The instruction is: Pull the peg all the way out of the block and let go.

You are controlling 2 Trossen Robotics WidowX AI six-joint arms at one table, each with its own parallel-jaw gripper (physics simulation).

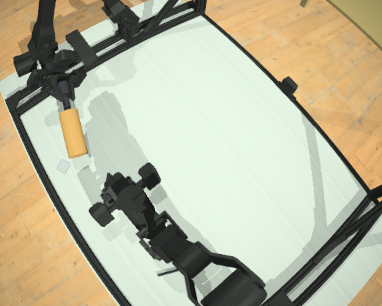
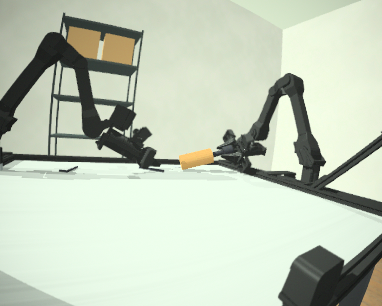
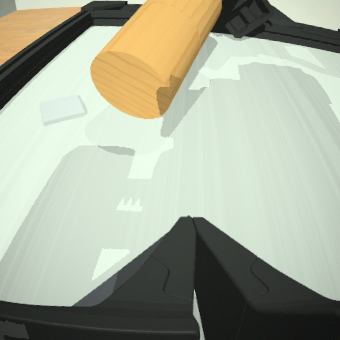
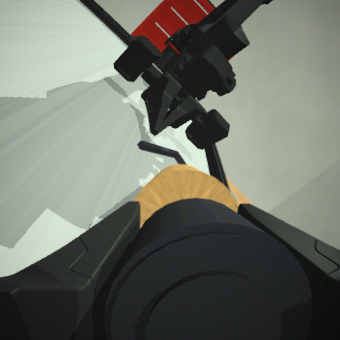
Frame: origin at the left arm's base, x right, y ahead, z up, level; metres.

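Seen in the pictures: left gripper, fingertip midpoint: (image 1: 109, 176) (image 2: 160, 165) (image 3: 189, 227) (image 4: 154, 132); right gripper, fingertip midpoint: (image 1: 68, 100) (image 2: 218, 151) (image 4: 188, 213); left arm's base, origin of the base link: (image 4: 159, 67); right arm's base, origin of the base link: (image 1: 127, 31) (image 2: 308, 183).
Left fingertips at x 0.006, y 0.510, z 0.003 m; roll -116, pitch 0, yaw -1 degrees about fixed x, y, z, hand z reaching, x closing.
Observation:
Pixels of each thing's top centre, then the offset from my left fingertips to it.
- wooden cylindrical block, middle of its top: (image 4: 231, 165) (image 1: 68, 125) (image 2: 197, 147) dx -0.010, dy +0.152, dz +0.068 m
- small pale tile, middle of its top: (image 3: 60, 106) (image 1: 63, 166) dx -0.086, dy +0.114, dz -0.019 m
- dark bent piece, middle of its top: (image 2: 69, 167) dx -0.040, dy -0.290, dz -0.016 m
A wooden cylindrical block (image 1: 73, 133) (image 2: 196, 159) (image 3: 155, 55) (image 4: 185, 185) hangs tilted above the table on a dark peg (image 1: 67, 104) (image 2: 223, 150) (image 4: 215, 280). My right gripper (image 1: 64, 94) (image 2: 232, 150) (image 4: 188, 213) is shut on the peg. A short stretch of peg shows between its fingers and the block; the hole and how deep the peg sits in it are hidden. My left gripper (image 1: 108, 177) (image 2: 149, 164) (image 3: 189, 227) is shut and empty, its fingertips together. It is apart from the block, beyond its free end, low over the table.
A small pale tile (image 1: 63, 166) (image 3: 62, 109) lies on the table beside the block's free end, near the black edge rail (image 1: 42, 167). A dark bent piece (image 2: 68, 169) shows at the far table edge. A shelf rack (image 2: 100, 99) stands behind.

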